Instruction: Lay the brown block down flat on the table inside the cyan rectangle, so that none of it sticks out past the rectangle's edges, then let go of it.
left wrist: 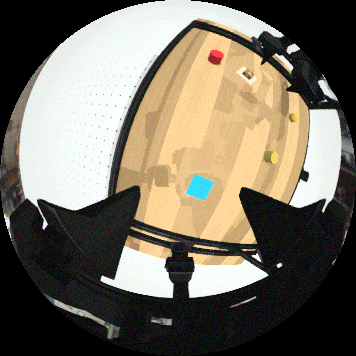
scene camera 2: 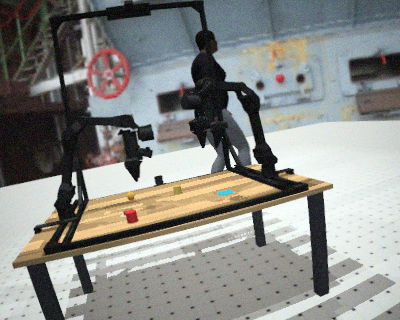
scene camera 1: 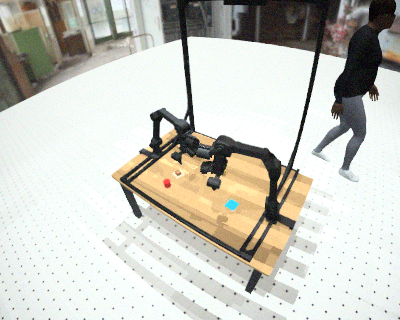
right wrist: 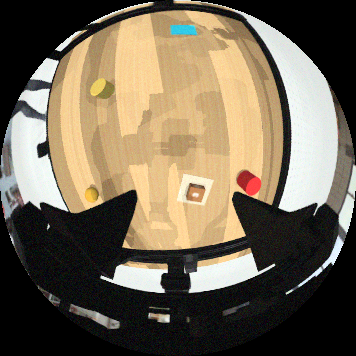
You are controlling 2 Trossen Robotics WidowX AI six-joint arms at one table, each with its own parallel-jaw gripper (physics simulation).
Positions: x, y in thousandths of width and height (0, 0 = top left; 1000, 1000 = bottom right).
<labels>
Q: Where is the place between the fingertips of the left gripper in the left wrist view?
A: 541, 538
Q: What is the right gripper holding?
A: Nothing.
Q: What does the left gripper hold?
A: Nothing.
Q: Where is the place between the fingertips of the right gripper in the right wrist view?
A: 524, 549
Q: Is the right gripper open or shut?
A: Open.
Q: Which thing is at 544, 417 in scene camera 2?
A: The left gripper.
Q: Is the left gripper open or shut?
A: Open.
</labels>
